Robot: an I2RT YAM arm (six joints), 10 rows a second.
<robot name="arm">
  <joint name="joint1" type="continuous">
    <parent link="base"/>
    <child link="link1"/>
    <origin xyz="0 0 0.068" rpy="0 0 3.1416"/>
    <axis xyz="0 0 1"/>
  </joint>
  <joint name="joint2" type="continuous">
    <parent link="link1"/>
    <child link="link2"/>
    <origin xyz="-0.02 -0.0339 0.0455" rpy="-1.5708 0 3.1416"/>
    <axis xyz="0 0 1"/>
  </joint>
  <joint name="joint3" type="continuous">
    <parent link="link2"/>
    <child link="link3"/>
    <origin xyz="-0.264 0 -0.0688" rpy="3.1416 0 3.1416"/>
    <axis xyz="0 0 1"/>
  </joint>
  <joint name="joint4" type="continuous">
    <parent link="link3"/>
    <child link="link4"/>
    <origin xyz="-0.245 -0.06 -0.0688" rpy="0 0 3.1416"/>
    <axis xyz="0 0 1"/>
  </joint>
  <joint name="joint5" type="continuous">
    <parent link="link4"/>
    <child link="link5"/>
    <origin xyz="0.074 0.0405 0.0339" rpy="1.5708 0 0"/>
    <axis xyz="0 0 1"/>
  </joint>
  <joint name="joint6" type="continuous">
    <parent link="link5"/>
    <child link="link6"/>
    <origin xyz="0.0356 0 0.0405" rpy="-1.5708 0 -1.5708"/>
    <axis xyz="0 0 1"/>
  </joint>
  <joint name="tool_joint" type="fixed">
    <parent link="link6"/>
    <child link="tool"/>
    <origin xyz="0 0 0" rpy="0 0 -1.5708"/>
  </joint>
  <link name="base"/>
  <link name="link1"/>
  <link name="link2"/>
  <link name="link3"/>
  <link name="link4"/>
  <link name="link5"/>
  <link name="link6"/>
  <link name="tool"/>
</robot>
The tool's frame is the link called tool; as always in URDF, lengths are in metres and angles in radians. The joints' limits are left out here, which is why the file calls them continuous.
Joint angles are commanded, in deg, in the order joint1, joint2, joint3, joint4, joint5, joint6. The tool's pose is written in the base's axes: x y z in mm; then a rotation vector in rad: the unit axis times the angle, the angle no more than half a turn. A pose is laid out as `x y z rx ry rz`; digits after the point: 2 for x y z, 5 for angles.
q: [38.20 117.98 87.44 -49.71 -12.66 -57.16]
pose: 312.48 255.83 166.66 -2.18141 1.94885 0.27896
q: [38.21 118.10 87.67 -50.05 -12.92 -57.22]
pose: 312.49 256.13 166.82 -2.18434 1.94920 0.28667
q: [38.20 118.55 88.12 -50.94 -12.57 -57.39]
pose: 312.79 256.01 165.53 -2.19707 1.95947 0.28267
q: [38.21 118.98 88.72 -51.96 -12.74 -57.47]
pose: 312.96 256.36 165.08 -2.20700 1.96806 0.29183
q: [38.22 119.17 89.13 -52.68 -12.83 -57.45]
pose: 312.96 256.52 165.47 -2.21183 1.97445 0.29717
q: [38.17 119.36 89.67 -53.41 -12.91 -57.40]
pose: 313.52 256.58 166.45 -2.21383 1.98103 0.30148
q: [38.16 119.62 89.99 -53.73 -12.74 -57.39]
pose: 314.12 256.83 166.03 -2.21669 1.98566 0.29873
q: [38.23 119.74 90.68 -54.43 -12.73 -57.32]
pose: 314.53 257.77 168.15 -2.21823 1.98758 0.29955
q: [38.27 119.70 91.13 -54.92 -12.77 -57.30]
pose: 314.65 258.26 170.33 -2.21853 1.98706 0.30070
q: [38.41 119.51 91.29 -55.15 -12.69 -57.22]
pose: 313.93 258.90 172.26 -2.21881 1.98491 0.29841
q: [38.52 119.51 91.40 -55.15 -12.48 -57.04]
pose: 313.77 259.61 172.73 -2.21738 1.98608 0.29304
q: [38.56 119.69 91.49 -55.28 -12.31 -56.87]
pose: 313.82 259.88 171.87 -2.21815 1.99250 0.29043
